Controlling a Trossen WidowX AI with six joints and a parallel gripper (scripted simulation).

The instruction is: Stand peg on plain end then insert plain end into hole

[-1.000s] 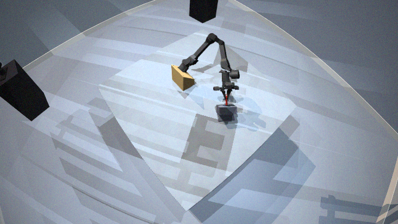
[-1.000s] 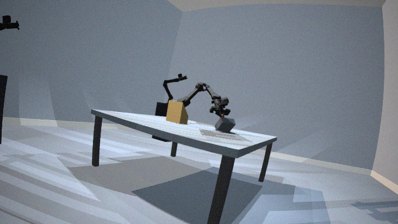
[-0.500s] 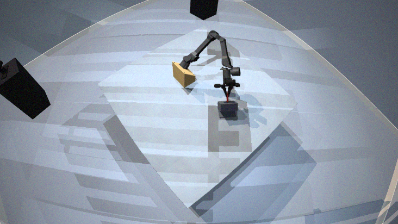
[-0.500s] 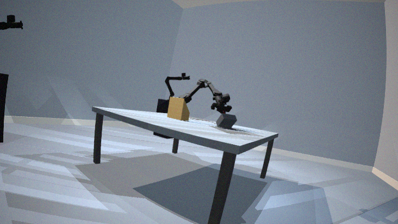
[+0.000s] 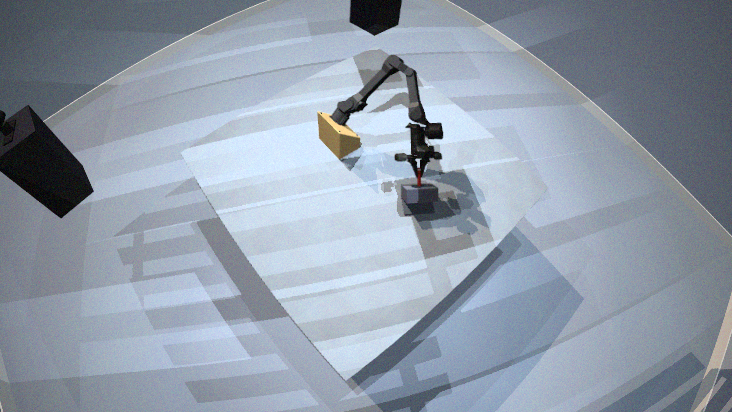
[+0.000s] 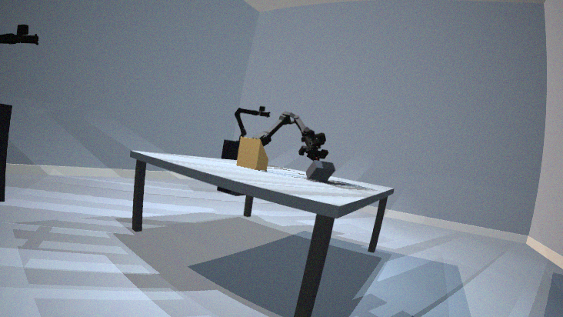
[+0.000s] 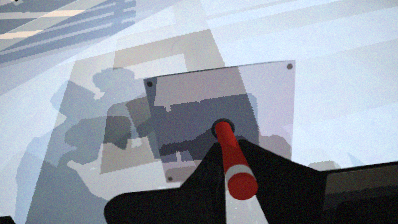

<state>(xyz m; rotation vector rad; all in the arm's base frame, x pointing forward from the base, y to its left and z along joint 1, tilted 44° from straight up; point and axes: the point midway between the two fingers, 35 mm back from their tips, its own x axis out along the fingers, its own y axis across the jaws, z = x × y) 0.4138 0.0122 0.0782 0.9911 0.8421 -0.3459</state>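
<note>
My gripper tip is now 40 mm short of the grey panel block, 30 mm to the left of it and 40 mm above it. Also, from my gripper tip: red peg 10 mm behind, 10 mm to the left, 10 mm above.
</note>
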